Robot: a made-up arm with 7 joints. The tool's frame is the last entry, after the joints. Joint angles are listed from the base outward.
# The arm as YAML. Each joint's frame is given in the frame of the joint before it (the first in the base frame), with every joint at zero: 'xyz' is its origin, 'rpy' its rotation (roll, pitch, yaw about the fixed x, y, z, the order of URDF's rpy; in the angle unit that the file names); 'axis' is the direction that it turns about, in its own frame. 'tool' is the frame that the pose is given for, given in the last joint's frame.
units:
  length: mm
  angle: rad
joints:
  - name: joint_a
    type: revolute
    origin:
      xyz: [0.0, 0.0, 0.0]
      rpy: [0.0, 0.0, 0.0]
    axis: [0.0, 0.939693, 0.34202]
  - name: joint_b
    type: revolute
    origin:
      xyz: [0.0, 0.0, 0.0]
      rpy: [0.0, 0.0, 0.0]
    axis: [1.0, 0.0, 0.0]
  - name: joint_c
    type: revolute
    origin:
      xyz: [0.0, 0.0, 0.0]
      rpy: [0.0, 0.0, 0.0]
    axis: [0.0, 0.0, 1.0]
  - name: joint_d
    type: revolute
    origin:
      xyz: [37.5, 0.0, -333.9]
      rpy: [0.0, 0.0, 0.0]
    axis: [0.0, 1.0, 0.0]
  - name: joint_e
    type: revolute
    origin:
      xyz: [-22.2, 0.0, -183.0]
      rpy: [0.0, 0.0, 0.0]
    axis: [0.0, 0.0, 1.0]
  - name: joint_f
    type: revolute
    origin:
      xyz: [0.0, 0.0, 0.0]
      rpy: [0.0, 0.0, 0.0]
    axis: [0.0, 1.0, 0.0]
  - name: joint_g
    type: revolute
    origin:
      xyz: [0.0, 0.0, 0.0]
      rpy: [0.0, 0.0, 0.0]
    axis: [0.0, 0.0, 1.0]
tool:
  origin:
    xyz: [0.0, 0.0, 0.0]
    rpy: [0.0, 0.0, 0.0]
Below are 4 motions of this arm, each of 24 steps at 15 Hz.
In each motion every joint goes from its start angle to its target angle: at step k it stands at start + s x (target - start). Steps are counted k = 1, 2, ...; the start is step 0. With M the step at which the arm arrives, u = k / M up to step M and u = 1 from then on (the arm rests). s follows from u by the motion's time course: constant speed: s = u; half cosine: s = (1 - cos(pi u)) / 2; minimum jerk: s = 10 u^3 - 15 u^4 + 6 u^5.
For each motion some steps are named. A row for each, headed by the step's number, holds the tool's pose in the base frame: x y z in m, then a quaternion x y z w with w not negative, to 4 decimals.
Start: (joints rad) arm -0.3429 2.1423 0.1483 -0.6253 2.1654 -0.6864 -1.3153
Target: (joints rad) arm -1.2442 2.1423 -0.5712 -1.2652 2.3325 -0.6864 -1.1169
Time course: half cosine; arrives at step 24
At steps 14, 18, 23, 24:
14: 0.0712 0.3649 0.3088 0.5861 -0.7889 0.1564 0.0979
18: 0.0715 0.3532 0.3004 0.5203 -0.8367 0.1393 0.0990
23: 0.0723 0.3452 0.2938 0.4757 -0.8644 0.1278 0.1008
24: 0.0723 0.3449 0.2936 0.4743 -0.8652 0.1274 0.1008

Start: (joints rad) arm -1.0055 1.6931 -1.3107 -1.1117 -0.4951 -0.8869 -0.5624
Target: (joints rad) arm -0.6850 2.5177 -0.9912 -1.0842 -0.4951 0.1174 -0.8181
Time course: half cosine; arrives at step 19
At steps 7, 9, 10, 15, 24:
7: 0.1752 0.4309 0.1015 0.4886 0.0169 -0.8639 0.1212
9: 0.1302 0.4350 0.1446 0.5505 0.1370 -0.8108 0.1439
10: 0.1079 0.4330 0.1679 0.5766 0.2003 -0.7776 0.1511
15: 0.0256 0.3928 0.2706 0.6426 0.4627 -0.5928 0.1472
24: 0.0064 0.3714 0.3009 0.6488 0.5334 -0.5255 0.1356

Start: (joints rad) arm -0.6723 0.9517 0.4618 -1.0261 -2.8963 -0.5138 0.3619
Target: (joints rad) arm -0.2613 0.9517 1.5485 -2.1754 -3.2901 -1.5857 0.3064
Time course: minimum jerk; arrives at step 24
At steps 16, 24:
16: 0.0912 0.3488 0.0266 0.6284 0.3233 -0.4420 0.5525
24: 0.0278 0.3171 0.0234 0.5923 0.3538 -0.3479 0.6348

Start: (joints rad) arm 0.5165 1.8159 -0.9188 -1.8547 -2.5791 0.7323 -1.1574
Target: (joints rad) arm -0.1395 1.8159 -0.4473 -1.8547 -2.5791 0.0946 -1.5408
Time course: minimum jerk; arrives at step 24
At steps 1, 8, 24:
1: 0.0147 0.3505 -0.1321 -0.3968 -0.0847 0.4155 0.8141
8: 0.0684 0.3481 -0.1211 -0.3752 -0.1778 0.3260 0.8493
24: 0.2134 0.3081 0.0087 -0.2231 -0.5396 0.0567 0.8098

